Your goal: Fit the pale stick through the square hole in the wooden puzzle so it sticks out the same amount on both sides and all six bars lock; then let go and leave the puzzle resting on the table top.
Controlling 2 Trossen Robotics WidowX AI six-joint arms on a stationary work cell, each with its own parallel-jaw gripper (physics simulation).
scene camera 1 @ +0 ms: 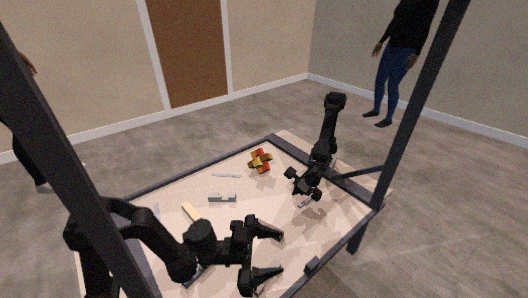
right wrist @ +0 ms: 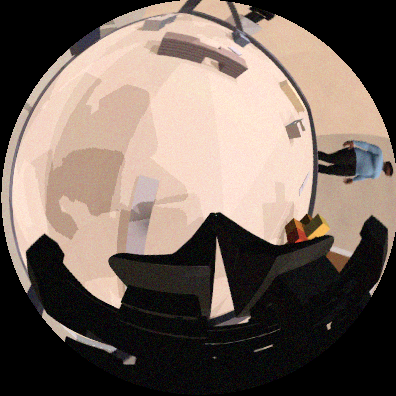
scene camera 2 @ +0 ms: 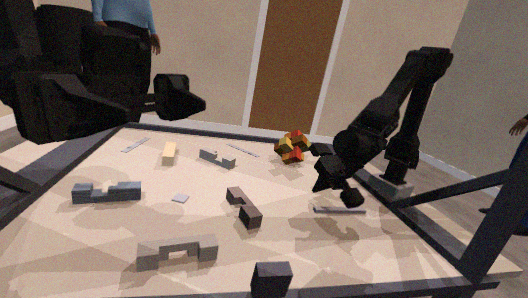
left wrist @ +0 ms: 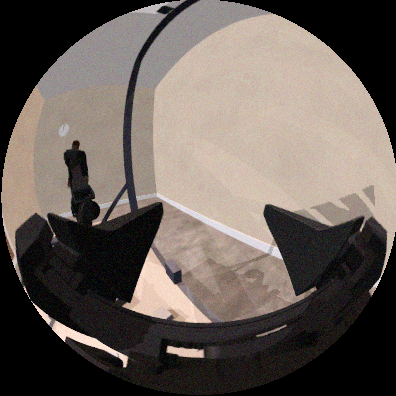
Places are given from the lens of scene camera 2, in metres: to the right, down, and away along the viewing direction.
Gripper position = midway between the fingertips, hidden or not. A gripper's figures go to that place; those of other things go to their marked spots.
my left gripper (scene camera 2: 172, 110): -0.09, -0.04, 0.23
my right gripper (scene camera 2: 313, 191): 0.14, 0.12, 0.65
frame post (scene camera 2: 495, 230): 0.43, 0.15, 0.42
